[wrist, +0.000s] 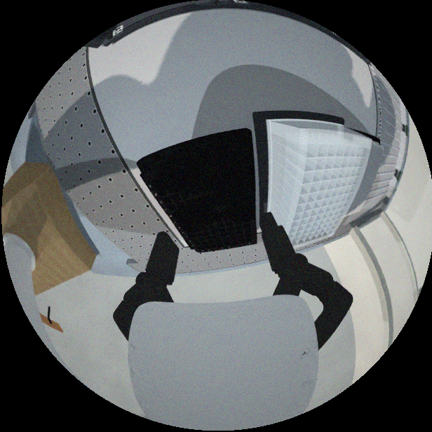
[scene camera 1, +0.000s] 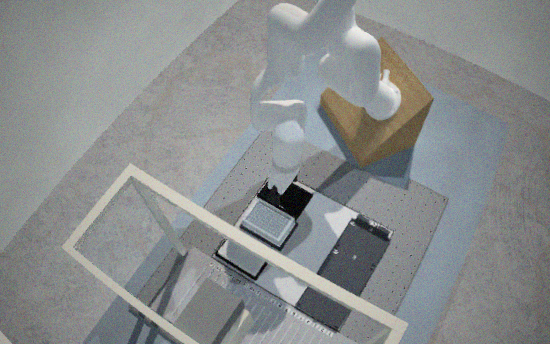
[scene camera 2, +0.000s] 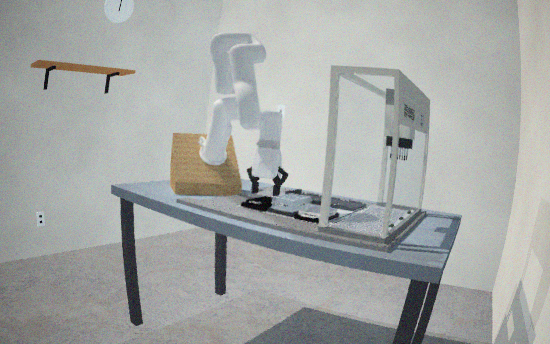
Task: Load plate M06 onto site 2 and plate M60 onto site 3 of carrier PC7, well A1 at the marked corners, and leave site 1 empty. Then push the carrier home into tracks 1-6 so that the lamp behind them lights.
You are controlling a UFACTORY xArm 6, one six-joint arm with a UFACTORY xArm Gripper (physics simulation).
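My gripper [scene camera 1: 276, 191] [scene camera 2: 265, 192] [wrist: 214, 233] is open and empty, above the near part of a black plate [scene camera 1: 298, 198] [scene camera 2: 257, 203] [wrist: 200, 190]. A clear, many-welled plate [scene camera 1: 267, 220] [scene camera 2: 291, 201] [wrist: 320, 175] sits on a dark holder beside it; in the wrist view one finger overlaps its near corner. A low white plate [scene camera 1: 240, 256] [scene camera 2: 316, 215] lies on the far side of the clear one. The long dark carrier [scene camera 1: 357, 255] [scene camera 2: 347, 203] lies apart from the plates, with no plate seen on its visible part. Plate names and A1 corners are not readable. The lamp cannot be made out.
A cream frame [scene camera 1: 200, 209] [scene camera 2: 328, 150] stands over the ribbed track deck [scene camera 1: 272, 320] and partly hides the carrier and white plate. A black tool with tips [scene camera 2: 399, 142] hangs inside it. A grey box [scene camera 1: 207, 310] is below. A wooden block [scene camera 1: 400, 130] [scene camera 2: 205, 187] [wrist: 55, 215] carries the arm.
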